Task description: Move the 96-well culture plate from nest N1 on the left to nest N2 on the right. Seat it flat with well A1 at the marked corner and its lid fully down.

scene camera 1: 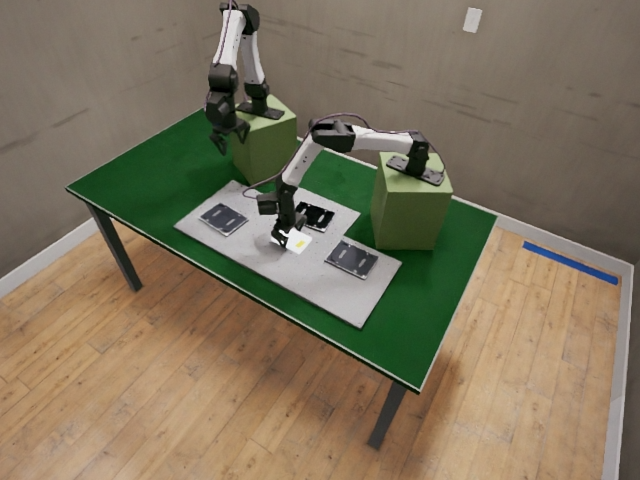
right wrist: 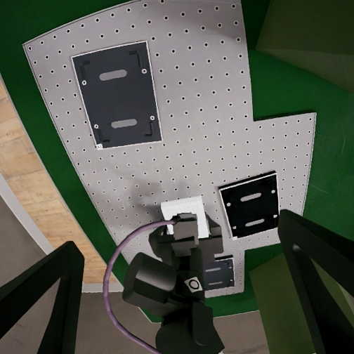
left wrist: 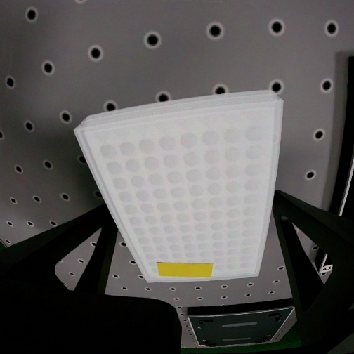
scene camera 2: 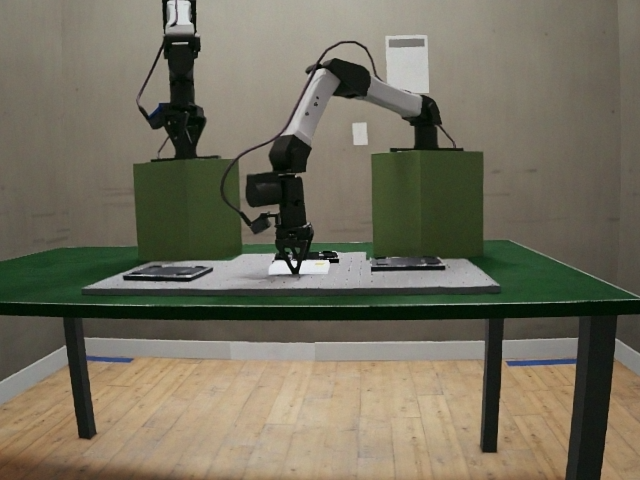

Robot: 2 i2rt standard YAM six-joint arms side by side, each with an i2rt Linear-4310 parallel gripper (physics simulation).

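The lidded white 96-well plate [scene camera 1: 299, 241] [scene camera 2: 313, 268] [left wrist: 186, 170] [right wrist: 183, 205] is held between the two nests, level or nearly so, a little above the board. Its lid looks closed; a yellow label marks one short end. My left gripper [scene camera 1: 292, 233] [scene camera 2: 295, 269] [left wrist: 192, 204] is shut on its long sides. Nest N1 [scene camera 1: 223, 218] [scene camera 2: 168, 272] [right wrist: 118, 97] at the left is empty. Nest N2 [scene camera 1: 352, 258] [scene camera 2: 408, 264] [left wrist: 240, 326] [right wrist: 220, 272] at the right is empty. My right gripper [scene camera 1: 232, 142] is open, high at the upper left. Well A1 cannot be made out.
A black third nest [scene camera 1: 315, 215] [right wrist: 251, 205] lies behind the plate; an A1 mark shows beside it in the left wrist view. The grey perforated board [scene camera 1: 310, 279] [scene camera 2: 232, 284] lies on the green table [scene camera 1: 387, 330]. Two green pedestals [scene camera 1: 410, 217] [scene camera 1: 266, 142] carry the arms.
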